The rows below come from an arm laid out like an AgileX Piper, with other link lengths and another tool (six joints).
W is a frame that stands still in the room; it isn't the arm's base.
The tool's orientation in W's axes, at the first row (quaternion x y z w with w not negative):
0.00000, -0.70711, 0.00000, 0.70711
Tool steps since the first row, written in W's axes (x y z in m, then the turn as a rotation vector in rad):
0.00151, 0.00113, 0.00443, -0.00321, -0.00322, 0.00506
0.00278, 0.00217, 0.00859, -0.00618, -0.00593, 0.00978
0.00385, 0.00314, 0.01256, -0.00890, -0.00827, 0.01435
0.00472, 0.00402, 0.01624, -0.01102, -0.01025, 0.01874
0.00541, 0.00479, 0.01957, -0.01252, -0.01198, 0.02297
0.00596, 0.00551, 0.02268, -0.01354, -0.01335, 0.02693
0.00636, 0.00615, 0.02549, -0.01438, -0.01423, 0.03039
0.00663, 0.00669, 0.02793, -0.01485, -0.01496, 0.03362
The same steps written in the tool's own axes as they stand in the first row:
0.00443, 0.00113, -0.00151, 0.00506, -0.00322, 0.00321
0.00859, 0.00217, -0.00278, 0.00978, -0.00593, 0.00618
0.01256, 0.00314, -0.00385, 0.01435, -0.00827, 0.00890
0.01624, 0.00402, -0.00472, 0.01874, -0.01025, 0.01102
0.01957, 0.00479, -0.00541, 0.02297, -0.01198, 0.01252
0.02268, 0.00551, -0.00596, 0.02693, -0.01335, 0.01354
0.02549, 0.00615, -0.00636, 0.03039, -0.01423, 0.01438
0.02793, 0.00669, -0.00663, 0.03362, -0.01496, 0.01485

